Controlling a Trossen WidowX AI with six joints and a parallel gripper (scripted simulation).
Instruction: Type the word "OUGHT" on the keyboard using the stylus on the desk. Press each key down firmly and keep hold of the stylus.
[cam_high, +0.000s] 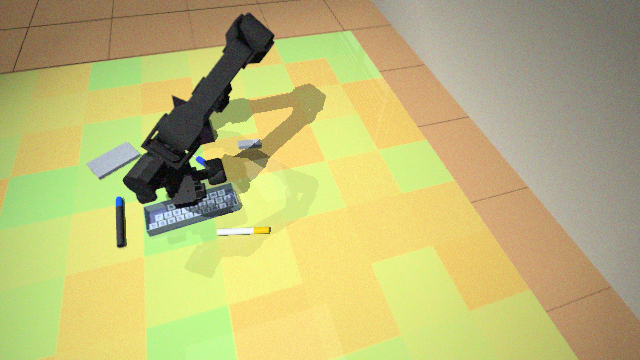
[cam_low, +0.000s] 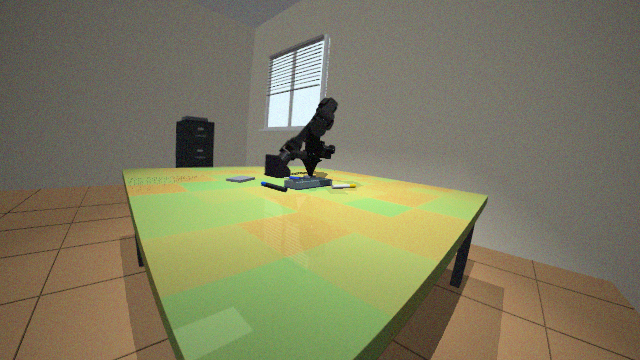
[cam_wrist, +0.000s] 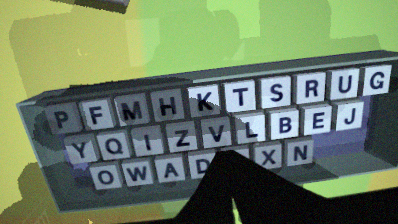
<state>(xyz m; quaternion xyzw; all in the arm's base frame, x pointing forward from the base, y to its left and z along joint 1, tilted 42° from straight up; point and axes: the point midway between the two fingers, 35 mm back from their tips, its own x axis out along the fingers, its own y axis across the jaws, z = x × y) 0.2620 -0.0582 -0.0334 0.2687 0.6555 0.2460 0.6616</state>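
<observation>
My gripper tip is 150 mm past the stylus, 50 mm to the right of it and 30 mm above it. From my gripper tip the other things lie so: small grey block 190 mm to the left, 170 mm behind, 30 mm below; yellow-capped marker 110 mm to the left, 110 mm ahead, 30 mm below; grey stylus tip 180 mm behind, 30 mm to the left, 30 mm below.
</observation>
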